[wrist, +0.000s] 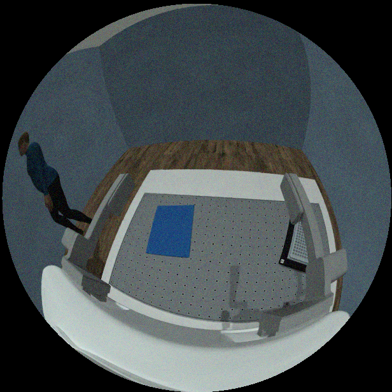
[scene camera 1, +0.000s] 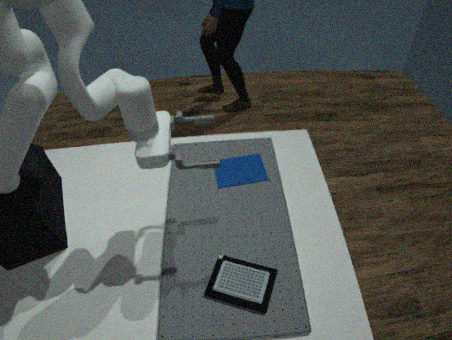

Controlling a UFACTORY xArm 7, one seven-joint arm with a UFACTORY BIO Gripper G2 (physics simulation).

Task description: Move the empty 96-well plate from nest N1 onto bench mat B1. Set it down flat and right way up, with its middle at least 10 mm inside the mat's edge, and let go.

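Frame: origin at the arm's base, x left, y back, z up, level; millimetres.
Seen in the pictures: hand at its tool point: [scene camera 1: 208,140].
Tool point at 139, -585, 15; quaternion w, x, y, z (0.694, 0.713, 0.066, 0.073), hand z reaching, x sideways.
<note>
A point is followed by its place in that frame, as x, y, z.
The white 96-well plate [scene camera 1: 241,281] @(-117, -680, -224) [wrist: 299,245] sits in the black nest N1 [scene camera 1: 239,301] @(-166, -678, -238) [wrist: 286,247] near the front of the grey board; in the wrist view a finger hides part of both. The blue bench mat B1 [scene camera 1: 242,172] @(273, -660, -247) [wrist: 171,231] lies flat at the far end of the board, with no plate on it. My gripper [scene camera 1: 217,141] @(139, -585, 15) [wrist: 207,179] is wide open and empty. It is raised above the board's far end, well away from the plate, with its fingers pointing sideways, roughly level.
The grey perforated board [scene camera 1: 230,220] @(82, -635, -250) [wrist: 225,245] lies on the white table [scene camera 1: 110,190] @(179, -203, -262) [wrist: 215,180]. A black block [scene camera 1: 37,215] @(-55, -126, -87) stands at the arm's base. A person [scene camera 1: 227,45] [wrist: 50,185] stands on the wooden floor beyond the table.
</note>
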